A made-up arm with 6 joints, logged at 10 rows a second.
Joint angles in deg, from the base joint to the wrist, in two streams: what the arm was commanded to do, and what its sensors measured. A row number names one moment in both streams.
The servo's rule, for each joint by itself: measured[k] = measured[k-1] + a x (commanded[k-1-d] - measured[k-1]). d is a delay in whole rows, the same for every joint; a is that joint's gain. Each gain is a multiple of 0.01, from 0.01 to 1. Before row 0 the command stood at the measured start. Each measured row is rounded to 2 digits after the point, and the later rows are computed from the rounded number. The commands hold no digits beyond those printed.
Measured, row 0: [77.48 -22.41 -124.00 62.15 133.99 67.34]
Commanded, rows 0 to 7: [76.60 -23.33 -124.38 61.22 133.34 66.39]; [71.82 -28.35 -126.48 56.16 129.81 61.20]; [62.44 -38.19 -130.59 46.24 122.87 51.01]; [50.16 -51.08 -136.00 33.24 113.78 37.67]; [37.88 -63.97 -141.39 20.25 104.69 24.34]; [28.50 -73.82 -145.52 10.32 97.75 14.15]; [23.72 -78.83 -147.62 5.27 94.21 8.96]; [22.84 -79.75 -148.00 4.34 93.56 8.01]
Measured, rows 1 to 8: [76.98 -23.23 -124.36 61.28 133.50 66.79]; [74.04 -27.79 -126.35 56.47 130.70 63.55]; [67.43 -37.05 -130.34 46.85 124.75 56.28]; [57.59 -49.54 -135.66 34.06 116.41 45.49]; [46.36 -62.38 -141.05 21.08 107.50 33.22]; [36.18 -72.56 -145.25 10.97 100.09 22.16]; [29.08 -78.14 -147.48 5.61 95.62 14.50]; [25.52 -79.57 -147.97 4.42 94.05 10.74]
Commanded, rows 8 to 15: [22.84 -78.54 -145.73 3.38 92.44 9.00]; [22.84 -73.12 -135.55 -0.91 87.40 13.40]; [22.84 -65.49 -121.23 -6.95 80.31 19.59]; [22.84 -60.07 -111.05 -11.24 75.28 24.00]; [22.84 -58.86 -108.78 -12.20 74.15 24.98]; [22.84 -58.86 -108.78 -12.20 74.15 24.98]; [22.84 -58.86 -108.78 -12.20 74.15 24.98]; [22.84 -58.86 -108.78 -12.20 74.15 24.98]
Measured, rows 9 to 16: [23.99 -78.65 -145.86 3.44 92.83 9.73]; [23.33 -73.73 -136.17 -0.65 88.70 11.86]; [23.05 -66.40 -122.13 -6.57 82.32 16.34]; [22.93 -60.77 -111.71 -10.96 76.97 20.78]; [22.88 -59.07 -108.96 -12.13 74.83 23.22]; [22.86 -58.88 -108.79 -12.20 74.31 24.24]; [22.85 -58.86 -108.78 -12.20 74.19 24.67]; [22.84 -58.86 -108.78 -12.20 74.16 24.85]
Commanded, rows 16 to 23: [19.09 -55.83 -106.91 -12.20 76.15 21.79]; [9.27 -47.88 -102.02 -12.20 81.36 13.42]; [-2.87 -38.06 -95.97 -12.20 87.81 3.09]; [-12.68 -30.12 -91.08 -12.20 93.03 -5.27]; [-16.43 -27.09 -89.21 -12.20 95.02 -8.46]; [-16.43 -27.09 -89.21 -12.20 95.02 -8.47]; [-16.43 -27.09 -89.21 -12.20 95.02 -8.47]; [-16.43 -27.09 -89.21 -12.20 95.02 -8.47]
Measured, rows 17 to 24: [20.70 -56.16 -107.02 -12.20 75.67 23.08]; [14.18 -48.79 -102.32 -12.20 79.99 17.48]; [4.46 -39.24 -96.35 -12.20 85.93 9.13]; [-5.31 -31.12 -91.40 -12.20 91.33 0.78]; [-11.65 -27.53 -89.34 -12.20 94.13 -4.58]; [-14.37 -27.14 -89.22 -12.20 94.81 -6.84]; [-15.54 -27.10 -89.21 -12.20 94.97 -7.79]; [-16.05 -27.09 -89.21 -12.20 95.01 -8.18]
